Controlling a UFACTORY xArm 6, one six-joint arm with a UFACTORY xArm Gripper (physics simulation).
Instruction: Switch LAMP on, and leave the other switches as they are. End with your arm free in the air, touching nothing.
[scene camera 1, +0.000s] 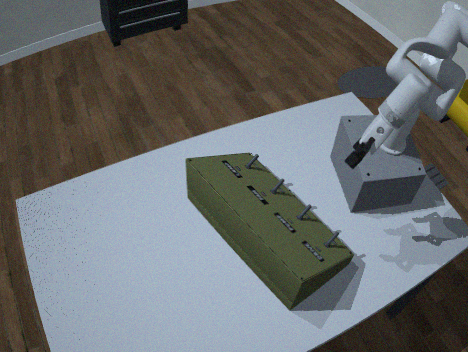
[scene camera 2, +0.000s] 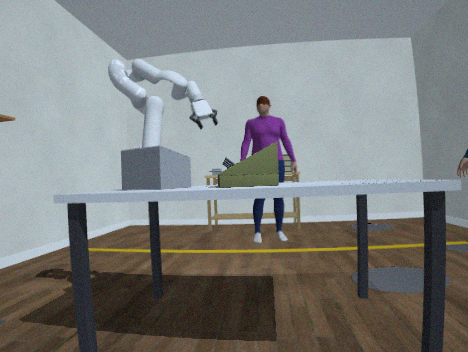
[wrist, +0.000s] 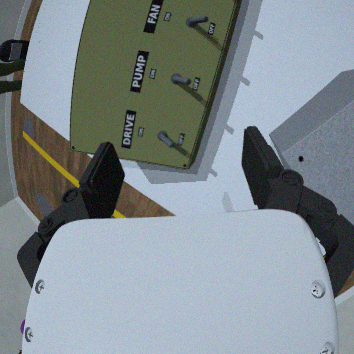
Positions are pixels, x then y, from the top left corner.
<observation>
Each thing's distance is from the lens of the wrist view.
gripper (wrist: 178, 150): 12 cm
olive sloped switch box (wrist: 123, 91): 37 cm
</observation>
